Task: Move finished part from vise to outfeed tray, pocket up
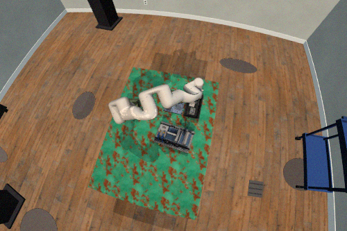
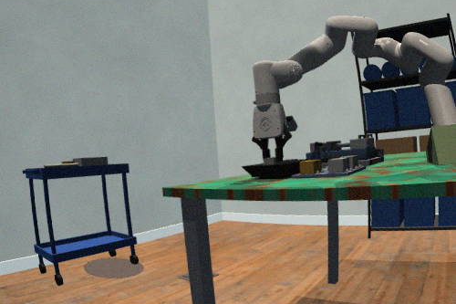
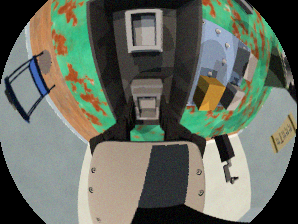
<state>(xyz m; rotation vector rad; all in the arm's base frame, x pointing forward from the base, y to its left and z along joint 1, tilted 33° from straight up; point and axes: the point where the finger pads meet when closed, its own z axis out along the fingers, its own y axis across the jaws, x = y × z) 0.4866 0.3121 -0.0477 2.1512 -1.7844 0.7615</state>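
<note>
My hand is 120 mm past the yellow block, 40 mm above it and 20 mm to the left of it. From my hand the other things lie so: vise (360 mm to the right, 50 mm behind, 30 mm below); blue-grey plate (160 mm behind, 70 mm to the right, 60 mm below).
</note>
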